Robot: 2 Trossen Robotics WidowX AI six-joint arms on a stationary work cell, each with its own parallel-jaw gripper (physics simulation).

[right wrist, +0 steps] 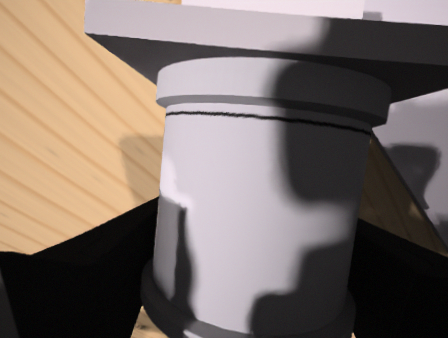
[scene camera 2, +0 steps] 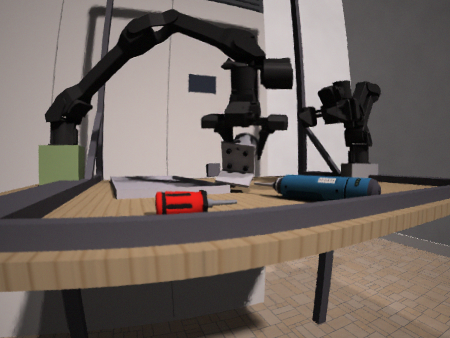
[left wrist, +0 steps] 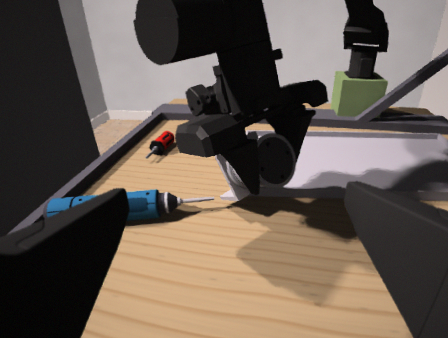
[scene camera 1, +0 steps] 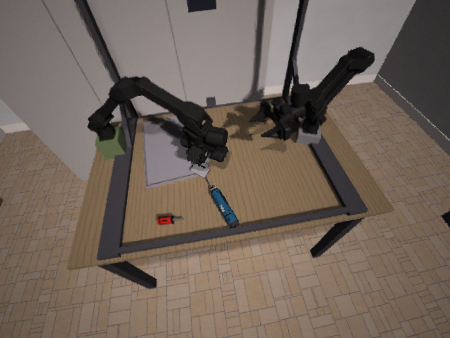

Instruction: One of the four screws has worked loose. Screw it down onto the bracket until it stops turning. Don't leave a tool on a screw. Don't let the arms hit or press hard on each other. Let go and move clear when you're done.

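Frame: origin at the left arm's base, x ahead, y left, z up, level; millimetres.
Seen in the pictures: left gripper, fingertip midpoint: (scene camera 2: 311,113) (left wrist: 237,195) (scene camera 1: 255,128); right gripper, fingertip midpoint: (right wrist: 240,210) (scene camera 2: 245,159) (left wrist: 273,182) (scene camera 1: 208,155); left arm's base, origin of the base link: (scene camera 2: 358,163) (scene camera 1: 310,128); right arm's base, origin of the base link: (left wrist: 360,75) (scene camera 1: 107,135).
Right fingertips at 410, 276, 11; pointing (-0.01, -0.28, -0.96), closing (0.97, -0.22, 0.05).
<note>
Pixels of each thing's top centre, then the offset from my right fingertips to it, as dx, dy, dz. "pt": a spot on its surface instead.
- grey bracket, middle of its top: (right wrist: 340,41) (scene camera 2: 235,140) (scene camera 1: 196,160) +21, +67, +37
- cylinder, middle of its top: (left wrist: 260,130) (scene camera 2: 242,132) +7, +25, +59
- red screwdriver, middle of its top: (scene camera 2: 197,191) (left wrist: 157,139) (scene camera 1: 169,218) +57, +292, -39
- blue power screwdriver, middle of its top: (left wrist: 126,194) (scene camera 2: 307,175) (scene camera 1: 220,197) -101, +169, -28
- shallow grey tray, middle of its top: (left wrist: 359,155) (scene camera 2: 154,180) (scene camera 1: 166,145) +234, -50, -53
- dark frame, surface spot: (scene camera 2: 165,231) pt +63, +399, -58
- green block, middle of its top: (left wrist: 360,75) (scene camera 2: 63,146) (scene camera 1: 107,135) +470, +23, +38
The grey bracket (scene camera 1: 200,171) (scene camera 2: 239,159) (right wrist: 200,25) has a cylinder (left wrist: 276,159) (right wrist: 250,175) behind its plate. Several dark screws (scene camera 2: 230,151) show on the plate; I cannot tell which is loose. My right gripper (scene camera 1: 200,162) (scene camera 2: 245,140) (right wrist: 240,210) is shut on the cylinder, fingers on both sides, and holds the bracket a little above the table. My left gripper (scene camera 1: 261,127) (left wrist: 237,195) is open and empty, well apart. The red screwdriver (scene camera 1: 165,220) (scene camera 2: 181,202) (left wrist: 163,142) and blue power screwdriver (scene camera 1: 223,206) (scene camera 2: 325,187) (left wrist: 142,204) lie on the table.
A shallow grey tray (scene camera 1: 148,170) (scene camera 2: 172,191) (left wrist: 430,136) lies beside the bracket, partly under the right arm. The blue driver's bit points towards the bracket. A dark frame (scene camera 1: 180,237) (scene camera 2: 165,231) borders the table. A green block (scene camera 1: 111,145) (scene camera 2: 61,164) (left wrist: 358,95) carries the right arm.
</note>
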